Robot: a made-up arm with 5 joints.
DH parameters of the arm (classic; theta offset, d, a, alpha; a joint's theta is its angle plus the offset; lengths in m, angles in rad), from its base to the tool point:
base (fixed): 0 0 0.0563 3.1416
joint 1: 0 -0.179 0.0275 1.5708
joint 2: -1.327 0 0.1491 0
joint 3: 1.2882 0 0.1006 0
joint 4: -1.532 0.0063 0 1.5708
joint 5: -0.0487 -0.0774 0 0
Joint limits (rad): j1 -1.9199..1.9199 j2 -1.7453..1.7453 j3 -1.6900..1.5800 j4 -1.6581..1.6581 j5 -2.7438..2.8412
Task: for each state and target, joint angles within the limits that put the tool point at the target. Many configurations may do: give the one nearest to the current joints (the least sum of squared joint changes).
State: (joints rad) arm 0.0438 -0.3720 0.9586 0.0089 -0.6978
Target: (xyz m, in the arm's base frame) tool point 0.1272 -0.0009 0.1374
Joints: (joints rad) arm 0.1017 0.2044 1.4479 0.1425 -0.6978
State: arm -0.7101 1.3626 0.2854 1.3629 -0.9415
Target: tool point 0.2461 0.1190 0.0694
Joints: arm -0.5319 1.0884 -0.2772 1.0277 -0.9415
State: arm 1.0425 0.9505 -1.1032 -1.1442 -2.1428
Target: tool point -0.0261 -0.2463 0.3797
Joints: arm 1.9179 0.7345 -1.1256 -0.9581 -2.1428
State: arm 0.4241 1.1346 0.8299 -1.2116 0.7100
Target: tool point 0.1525 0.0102 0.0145
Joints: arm -0.0405 1.5222 1.0397 -1.0522 0.7100
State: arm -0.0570 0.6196 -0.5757 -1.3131 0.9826
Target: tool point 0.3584 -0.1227 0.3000
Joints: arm 0.4051 0.8731 -0.9666 -0.4856 0.9826
